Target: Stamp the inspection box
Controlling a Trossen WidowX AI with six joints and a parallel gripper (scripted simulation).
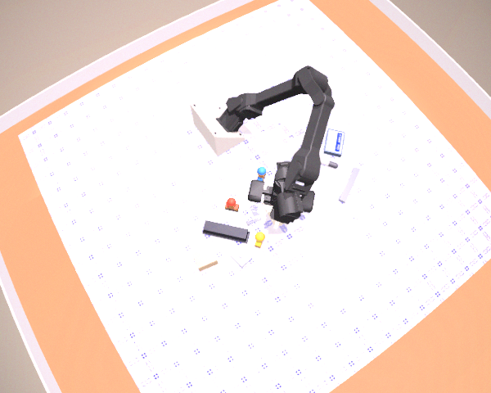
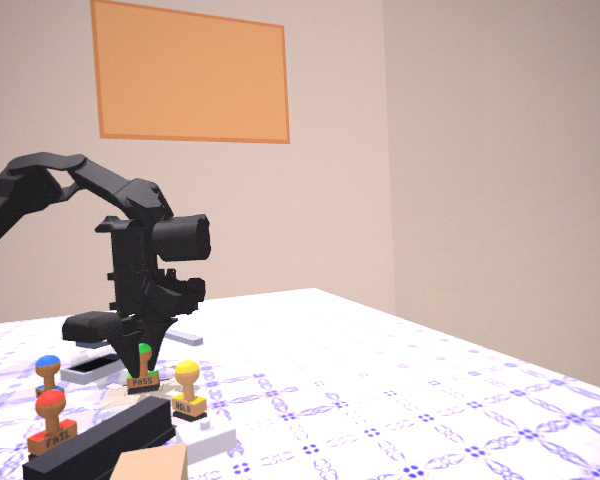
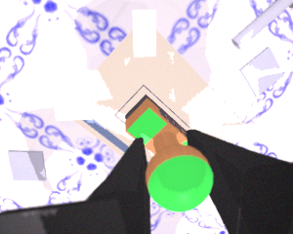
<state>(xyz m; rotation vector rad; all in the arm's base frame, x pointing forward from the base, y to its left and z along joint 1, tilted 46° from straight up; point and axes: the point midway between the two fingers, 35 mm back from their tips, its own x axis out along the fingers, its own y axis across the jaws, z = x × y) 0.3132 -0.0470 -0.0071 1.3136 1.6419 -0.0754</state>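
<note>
Now: gripper tip 3 cm above the beige card. Round my gripper tip: yellow hold stamp: 11 cm to the right, 4 cm ahead; blue-knob stamp: 11 cm behind, 2 cm to the left; ink pad tray: 12 cm to the left, 6 cm behind, 2 cm below.
</note>
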